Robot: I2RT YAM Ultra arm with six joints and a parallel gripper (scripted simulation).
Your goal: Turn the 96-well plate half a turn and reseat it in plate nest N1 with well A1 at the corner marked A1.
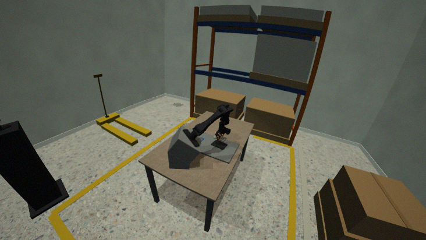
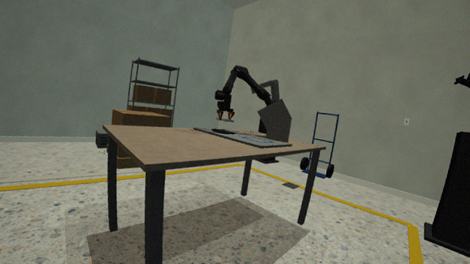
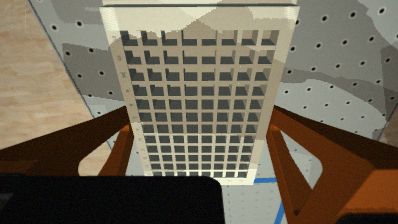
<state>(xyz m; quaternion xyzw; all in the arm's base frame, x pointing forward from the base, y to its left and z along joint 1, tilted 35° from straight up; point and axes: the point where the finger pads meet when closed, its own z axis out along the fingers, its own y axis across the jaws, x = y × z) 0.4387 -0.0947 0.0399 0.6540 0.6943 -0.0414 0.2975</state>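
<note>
Now: the dark plate nest N1 9 cm below my hand. Round my hand: cream 96-well plate: right at my hand; A1 label: 6 cm ahead, 7 cm to the left, 9 cm below.
</note>
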